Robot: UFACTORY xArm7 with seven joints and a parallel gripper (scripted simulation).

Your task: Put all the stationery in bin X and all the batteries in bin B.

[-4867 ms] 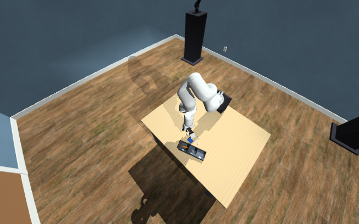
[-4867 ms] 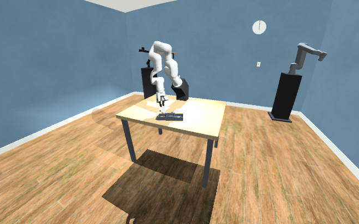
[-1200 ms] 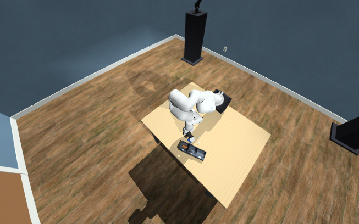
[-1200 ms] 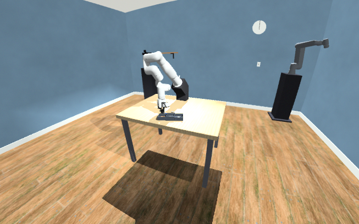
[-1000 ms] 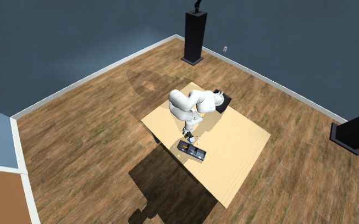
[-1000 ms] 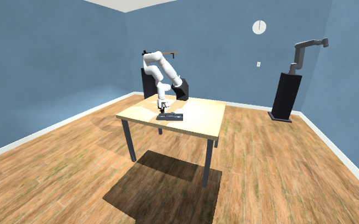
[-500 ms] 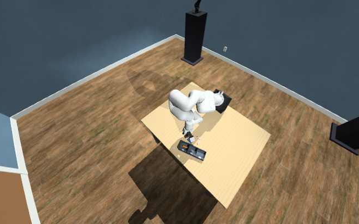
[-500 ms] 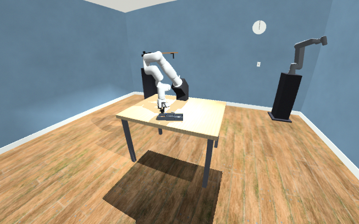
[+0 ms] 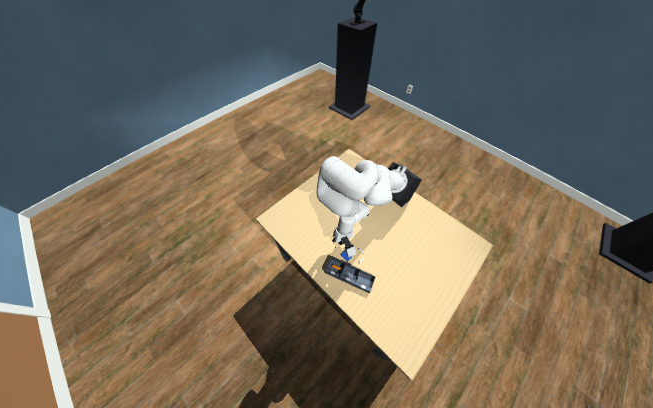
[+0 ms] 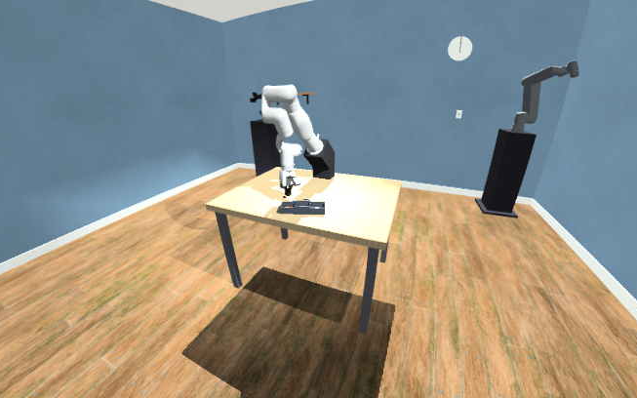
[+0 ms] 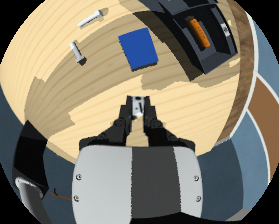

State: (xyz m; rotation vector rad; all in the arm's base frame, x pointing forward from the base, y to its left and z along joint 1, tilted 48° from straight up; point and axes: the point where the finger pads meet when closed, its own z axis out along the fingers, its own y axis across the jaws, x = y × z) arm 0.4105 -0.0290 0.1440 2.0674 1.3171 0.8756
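The dark double bin lies 14 cm to the left of my hand, 10 cm ahead of it and 3 cm below it. Also, from my hand: pencil sharpener (1 cm below); blue block (6 cm to the left, 5 cm below, 3 cm ahead); small dark thing (5 cm to the right, 5 cm below, 3 cm behind).
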